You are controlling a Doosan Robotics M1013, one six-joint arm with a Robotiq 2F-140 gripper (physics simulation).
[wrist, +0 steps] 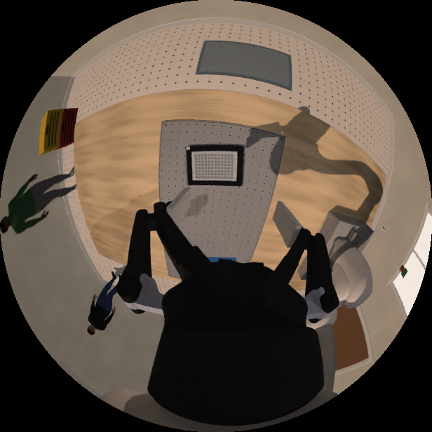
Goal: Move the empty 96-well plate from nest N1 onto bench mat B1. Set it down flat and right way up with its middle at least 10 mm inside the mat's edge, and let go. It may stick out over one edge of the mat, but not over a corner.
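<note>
The light grey 96-well plate (214,166) sits flat in the black frame of nest N1 (240,166), on a grey perforated board. My gripper (233,202) is open, with nothing between its wide-spread finger pads. It is above the bench, and in the wrist view the plate lies beyond the fingertips, ahead and slightly left of the midpoint between them. A small strip of the blue bench mat B1 (222,259) shows just above the gripper body; the rest is hidden behind the gripper.
The perforated board (225,210) lies on the wooden bench (115,175). A grey block (345,222) and the pale arm base stand at the right. A dark grey panel (245,62) lies past the far bench edge. Yellow and red boxes (60,130) and two people are beyond the left side.
</note>
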